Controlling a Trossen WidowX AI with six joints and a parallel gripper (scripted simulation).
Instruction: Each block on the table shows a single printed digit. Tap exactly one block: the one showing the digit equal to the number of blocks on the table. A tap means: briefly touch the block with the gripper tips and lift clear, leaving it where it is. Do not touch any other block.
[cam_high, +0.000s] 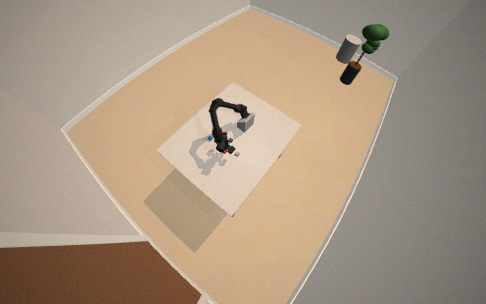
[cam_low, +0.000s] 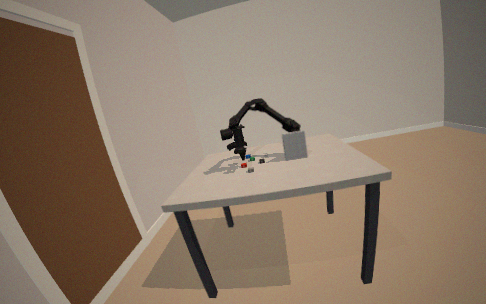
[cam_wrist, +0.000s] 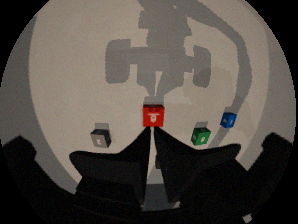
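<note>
Now: the red block 3 cm below my gripper tip. From my gripper tip the other things lie so: grey block: 10 cm to the left, 4 cm behind, 3 cm below; then green block: 11 cm to the right, 5 cm behind, 3 cm below; then black block: 11 cm behind, 3 cm below, 2 cm to the right.
</note>
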